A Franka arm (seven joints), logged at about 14 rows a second.
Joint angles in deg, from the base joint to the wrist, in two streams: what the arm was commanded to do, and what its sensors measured. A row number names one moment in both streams.
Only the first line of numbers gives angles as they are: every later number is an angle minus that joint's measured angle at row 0.
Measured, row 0:
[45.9, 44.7, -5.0, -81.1, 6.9, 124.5, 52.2]
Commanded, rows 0 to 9:
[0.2, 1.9, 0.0, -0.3, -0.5, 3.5, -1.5]
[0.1, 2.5, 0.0, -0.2, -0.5, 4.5, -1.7]
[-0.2, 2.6, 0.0, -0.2, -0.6, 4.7, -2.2]
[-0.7, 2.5, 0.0, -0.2, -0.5, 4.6, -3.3]
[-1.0, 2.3, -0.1, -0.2, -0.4, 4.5, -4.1]
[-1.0, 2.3, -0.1, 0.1, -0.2, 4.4, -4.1]
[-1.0, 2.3, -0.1, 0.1, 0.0, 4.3, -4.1]
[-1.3, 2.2, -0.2, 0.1, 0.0, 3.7, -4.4]
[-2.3, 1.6, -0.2, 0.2, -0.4, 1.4, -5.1]
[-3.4, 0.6, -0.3, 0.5, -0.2, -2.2, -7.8]
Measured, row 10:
[-1.3, 2.4, -0.5, 0.3, 0.0, 2.7, -4.1]
